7 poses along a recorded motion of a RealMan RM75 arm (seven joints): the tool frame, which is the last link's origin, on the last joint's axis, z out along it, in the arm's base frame.
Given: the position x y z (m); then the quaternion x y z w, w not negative.
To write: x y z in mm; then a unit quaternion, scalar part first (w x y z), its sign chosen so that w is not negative. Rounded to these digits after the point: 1 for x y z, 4 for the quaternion.
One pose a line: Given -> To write
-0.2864 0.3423 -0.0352 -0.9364 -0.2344 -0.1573 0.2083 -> -286.4 342.3 -35.2 0.2083 -0.9364 -0.2344 -0.1573
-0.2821 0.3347 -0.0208 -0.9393 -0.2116 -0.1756 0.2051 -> -282.1 334.7 -20.8 0.2051 -0.9393 -0.2116 -0.1756
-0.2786 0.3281 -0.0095 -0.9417 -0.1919 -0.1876 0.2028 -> -278.6 328.1 -9.5 0.2028 -0.9417 -0.1919 -0.1876
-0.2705 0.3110 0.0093 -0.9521 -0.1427 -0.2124 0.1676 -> -270.5 311.0 9.3 0.1676 -0.9521 -0.1427 -0.2124
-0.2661 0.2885 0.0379 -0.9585 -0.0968 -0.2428 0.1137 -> -266.1 288.5 37.9 0.1137 -0.9585 -0.0968 -0.2428
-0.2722 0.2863 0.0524 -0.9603 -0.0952 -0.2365 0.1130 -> -272.2 286.3 52.4 0.1130 -0.9603 -0.0952 -0.2365
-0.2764 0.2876 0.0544 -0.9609 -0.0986 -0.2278 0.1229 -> -276.4 287.6 54.4 0.1229 -0.9609 -0.0986 -0.2278
